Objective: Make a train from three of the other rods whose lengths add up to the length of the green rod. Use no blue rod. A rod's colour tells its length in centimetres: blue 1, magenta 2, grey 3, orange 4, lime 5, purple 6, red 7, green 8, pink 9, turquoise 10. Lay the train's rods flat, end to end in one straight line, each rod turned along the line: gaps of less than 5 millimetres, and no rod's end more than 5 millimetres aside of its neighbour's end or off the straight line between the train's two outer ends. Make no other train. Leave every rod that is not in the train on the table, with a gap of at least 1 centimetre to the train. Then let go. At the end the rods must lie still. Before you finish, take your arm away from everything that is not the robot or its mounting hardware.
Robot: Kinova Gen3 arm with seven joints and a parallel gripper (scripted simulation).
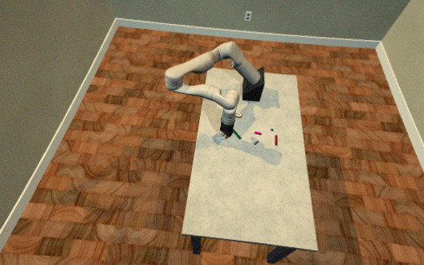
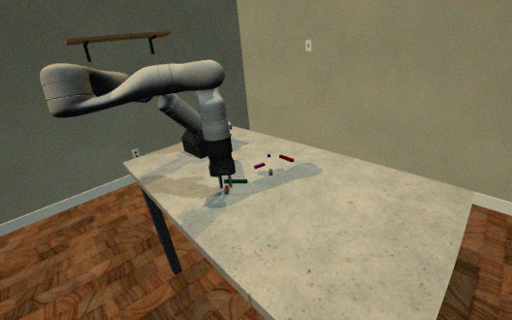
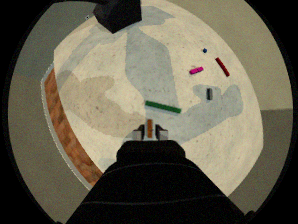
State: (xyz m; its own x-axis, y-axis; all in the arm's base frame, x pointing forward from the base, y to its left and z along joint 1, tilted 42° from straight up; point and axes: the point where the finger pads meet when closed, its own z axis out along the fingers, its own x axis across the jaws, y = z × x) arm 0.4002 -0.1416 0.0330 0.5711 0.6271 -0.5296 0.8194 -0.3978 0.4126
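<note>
Now: hand 30 mm above the orange rod. Round my hand: green rod: 50 mm to the left, 30 mm below, 20 mm behind; grey rod: 180 mm to the left, 30 mm below, 20 mm ahead; small blue rod: 270 mm to the left, 90 mm behind, 30 mm below.
</note>
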